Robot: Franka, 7 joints.
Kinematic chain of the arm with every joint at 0, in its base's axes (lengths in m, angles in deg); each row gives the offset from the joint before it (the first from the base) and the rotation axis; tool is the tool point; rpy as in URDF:
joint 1: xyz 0 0 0.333 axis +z
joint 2: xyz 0 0 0 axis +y
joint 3: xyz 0 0 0.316 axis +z
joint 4: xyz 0.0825 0 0 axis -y
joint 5: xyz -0.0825 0 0.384 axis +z
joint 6: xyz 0 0 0 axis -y
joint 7: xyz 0.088 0 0 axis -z
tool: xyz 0 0 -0.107 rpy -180 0 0
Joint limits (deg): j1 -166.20..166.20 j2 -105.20..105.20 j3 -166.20..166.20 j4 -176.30..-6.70 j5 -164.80..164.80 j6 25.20..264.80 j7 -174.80..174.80
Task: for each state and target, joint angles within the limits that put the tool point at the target. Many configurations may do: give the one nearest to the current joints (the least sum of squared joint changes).
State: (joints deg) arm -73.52 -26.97 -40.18 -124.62 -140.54 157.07 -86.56
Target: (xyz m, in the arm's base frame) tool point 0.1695 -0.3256 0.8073
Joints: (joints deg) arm -54.00 -36.76 -8.41 -112.65 -137.96 159.71 -86.56
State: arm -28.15 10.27 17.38 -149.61 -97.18 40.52 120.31
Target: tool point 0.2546 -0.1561 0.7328
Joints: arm -29.78 -27.53 15.45 -124.43 -104.18 33.58 120.31
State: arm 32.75 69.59 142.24 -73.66 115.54 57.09 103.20
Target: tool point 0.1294 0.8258 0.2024
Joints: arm 61.06 105.20 96.29 -38.92 137.55 109.67 103.20
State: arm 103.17 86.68 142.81 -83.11 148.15 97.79 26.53
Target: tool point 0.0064 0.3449 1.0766
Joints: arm 78.73 56.99 166.20 -60.91 147.16 103.54 26.53
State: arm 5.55 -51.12 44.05 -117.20 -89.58 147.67 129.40
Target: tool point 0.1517 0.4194 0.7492
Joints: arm 2.12 -46.89 43.12 -115.91 -89.49 147.21 129.40
